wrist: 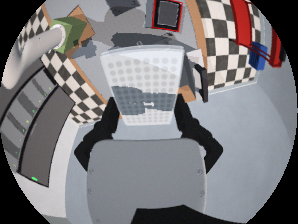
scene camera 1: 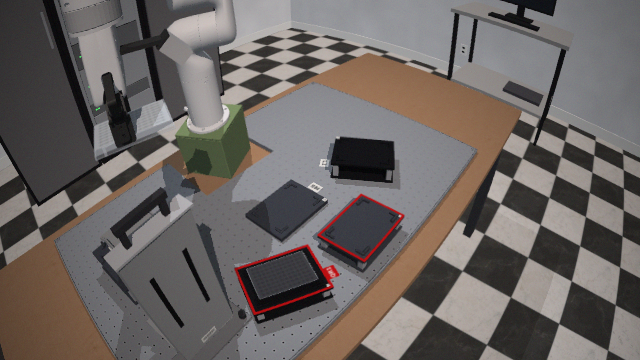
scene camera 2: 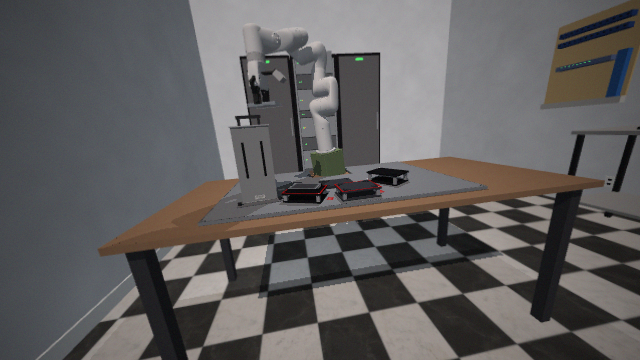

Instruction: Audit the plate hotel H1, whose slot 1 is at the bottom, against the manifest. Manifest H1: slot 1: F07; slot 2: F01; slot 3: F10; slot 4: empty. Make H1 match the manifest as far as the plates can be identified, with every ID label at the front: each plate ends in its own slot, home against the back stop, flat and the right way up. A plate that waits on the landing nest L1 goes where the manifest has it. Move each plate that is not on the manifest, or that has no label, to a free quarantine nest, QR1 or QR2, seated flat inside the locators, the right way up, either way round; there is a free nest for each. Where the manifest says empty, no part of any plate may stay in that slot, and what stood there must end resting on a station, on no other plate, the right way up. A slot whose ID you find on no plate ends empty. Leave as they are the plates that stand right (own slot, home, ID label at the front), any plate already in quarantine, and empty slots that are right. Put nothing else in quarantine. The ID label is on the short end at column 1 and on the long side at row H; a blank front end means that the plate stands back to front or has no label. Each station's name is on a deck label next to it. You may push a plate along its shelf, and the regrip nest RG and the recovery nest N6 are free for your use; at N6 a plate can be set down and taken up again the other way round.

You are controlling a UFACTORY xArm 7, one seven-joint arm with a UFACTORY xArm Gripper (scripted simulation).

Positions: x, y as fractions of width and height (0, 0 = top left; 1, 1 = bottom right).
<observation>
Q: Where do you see a pale well plate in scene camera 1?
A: At 0.23, 0.34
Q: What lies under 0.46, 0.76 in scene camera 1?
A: A dark plate.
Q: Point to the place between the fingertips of the gripper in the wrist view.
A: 0.49, 0.46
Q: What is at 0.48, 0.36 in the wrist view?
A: A pale well plate.
</observation>
